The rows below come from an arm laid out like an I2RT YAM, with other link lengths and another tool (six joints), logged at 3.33 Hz.
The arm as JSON. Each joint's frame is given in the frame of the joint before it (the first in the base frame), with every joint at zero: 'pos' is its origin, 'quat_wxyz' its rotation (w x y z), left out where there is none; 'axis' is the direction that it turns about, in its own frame. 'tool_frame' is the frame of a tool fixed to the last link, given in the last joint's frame.
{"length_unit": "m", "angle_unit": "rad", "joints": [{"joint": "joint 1", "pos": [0.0, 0.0, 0.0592], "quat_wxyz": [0.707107, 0.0, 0.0, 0.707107], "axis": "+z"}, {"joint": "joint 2", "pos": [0.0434, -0.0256, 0.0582], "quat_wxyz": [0.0, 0.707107, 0.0, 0.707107], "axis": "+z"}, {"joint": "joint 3", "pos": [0.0, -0.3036, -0.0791], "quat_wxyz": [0.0, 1.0, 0.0, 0.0], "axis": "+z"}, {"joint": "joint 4", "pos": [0.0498, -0.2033, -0.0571], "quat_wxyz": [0.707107, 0.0, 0.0, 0.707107], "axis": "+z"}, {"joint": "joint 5", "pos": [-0.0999, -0.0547, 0.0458], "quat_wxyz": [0.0, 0.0, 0.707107, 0.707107], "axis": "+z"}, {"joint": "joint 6", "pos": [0.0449, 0.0, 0.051], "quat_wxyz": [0.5, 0.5, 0.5, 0.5], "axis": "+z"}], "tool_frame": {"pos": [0.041, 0.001, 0.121], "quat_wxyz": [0.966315, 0.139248, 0.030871, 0.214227]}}
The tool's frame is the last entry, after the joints.
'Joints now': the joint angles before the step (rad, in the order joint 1, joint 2, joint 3, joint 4, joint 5, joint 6). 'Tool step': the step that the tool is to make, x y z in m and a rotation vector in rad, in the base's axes. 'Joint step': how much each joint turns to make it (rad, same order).
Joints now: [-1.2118, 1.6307, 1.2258, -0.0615, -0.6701, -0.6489]
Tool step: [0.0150, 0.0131, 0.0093, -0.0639, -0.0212, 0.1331]
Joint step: [-0.0001, 0.0045, -0.0004, 0.0173, -0.1183, -0.0824]
